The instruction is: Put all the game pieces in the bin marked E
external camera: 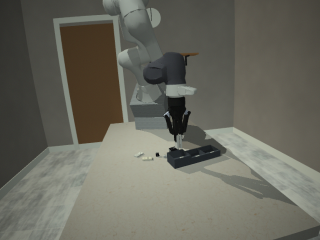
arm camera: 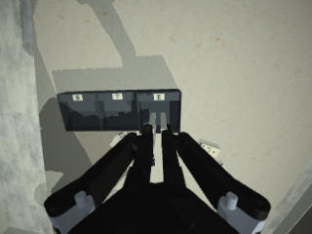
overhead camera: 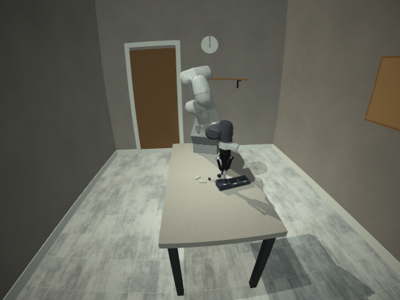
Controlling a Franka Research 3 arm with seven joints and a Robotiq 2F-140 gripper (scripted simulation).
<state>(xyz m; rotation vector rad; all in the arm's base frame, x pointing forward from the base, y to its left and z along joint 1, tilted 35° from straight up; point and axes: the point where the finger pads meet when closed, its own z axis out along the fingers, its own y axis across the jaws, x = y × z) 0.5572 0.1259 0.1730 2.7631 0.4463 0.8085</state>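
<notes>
Right now the dark three-part bin is 20 mm behind my hand, 80 mm to the left of it and 90 mm below it. Also, from my hand: black die 100 mm behind, 90 mm to the right, 100 mm below; black box 140 mm behind, 10 mm to the right, 100 mm below; white usb stick 110 mm behind, 50 mm to the left, 110 mm below.
</notes>
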